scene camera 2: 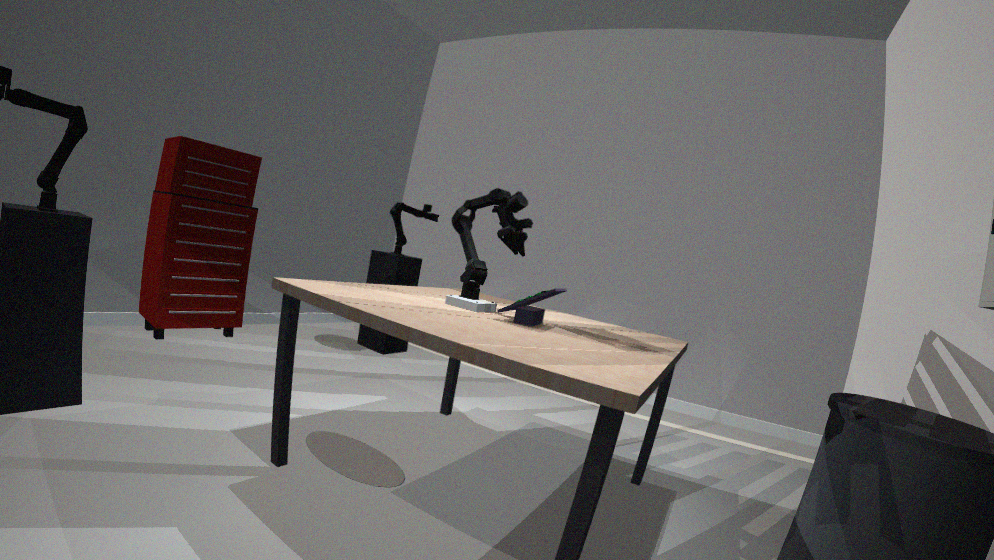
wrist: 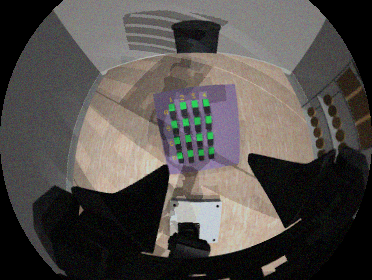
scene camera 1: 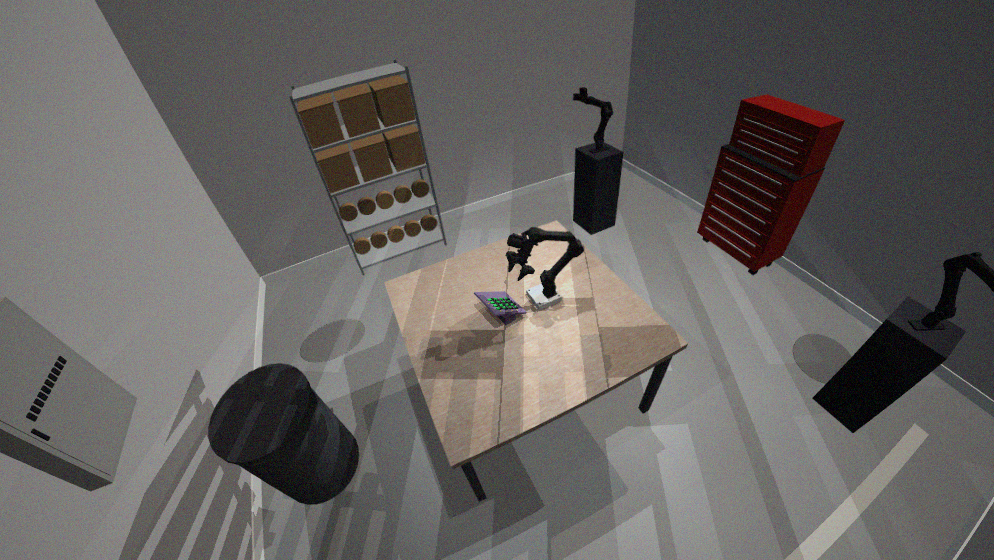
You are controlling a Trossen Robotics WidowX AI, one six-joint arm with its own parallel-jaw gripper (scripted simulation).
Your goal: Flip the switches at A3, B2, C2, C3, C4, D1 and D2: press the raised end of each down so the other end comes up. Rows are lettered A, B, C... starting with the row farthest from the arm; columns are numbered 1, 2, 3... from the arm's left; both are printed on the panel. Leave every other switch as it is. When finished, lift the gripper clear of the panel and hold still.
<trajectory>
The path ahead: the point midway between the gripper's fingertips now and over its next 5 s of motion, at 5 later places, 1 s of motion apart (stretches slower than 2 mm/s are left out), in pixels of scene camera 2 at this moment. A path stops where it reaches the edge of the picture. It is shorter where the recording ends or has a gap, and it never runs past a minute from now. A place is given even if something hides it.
My gripper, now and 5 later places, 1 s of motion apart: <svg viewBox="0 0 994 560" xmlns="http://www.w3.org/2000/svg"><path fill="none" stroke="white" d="M520 255L543 285L545 290L544 291L534 288L537 294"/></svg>
</trajectory>
